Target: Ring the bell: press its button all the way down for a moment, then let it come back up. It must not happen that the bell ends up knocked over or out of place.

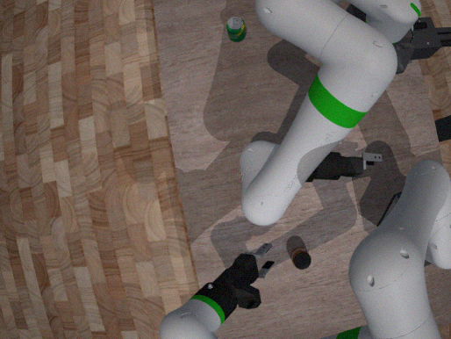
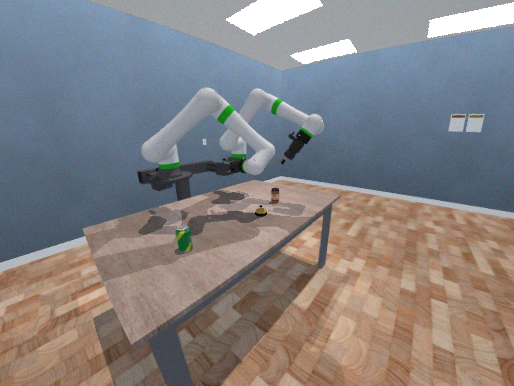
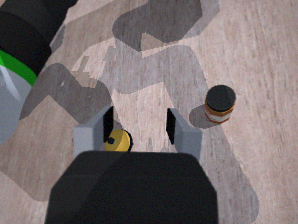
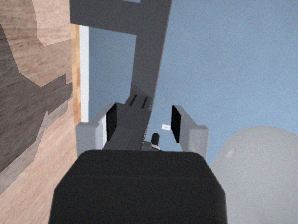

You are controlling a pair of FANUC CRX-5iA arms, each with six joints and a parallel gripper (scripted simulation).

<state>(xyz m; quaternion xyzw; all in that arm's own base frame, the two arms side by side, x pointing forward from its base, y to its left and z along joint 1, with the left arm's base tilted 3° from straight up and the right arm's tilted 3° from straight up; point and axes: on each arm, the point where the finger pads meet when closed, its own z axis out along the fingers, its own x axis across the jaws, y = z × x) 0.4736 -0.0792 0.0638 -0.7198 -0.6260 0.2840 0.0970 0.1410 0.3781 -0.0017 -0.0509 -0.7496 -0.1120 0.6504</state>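
Now: the button 31 cm ahead of my right hand, 25 cm below it and 1 cm to the left of it. From my right hand the other things lie so: bell (31 cm ahead, 26 cm below, 1 cm to the left); then can (56 cm to the right, 31 cm ahead, 24 cm below).
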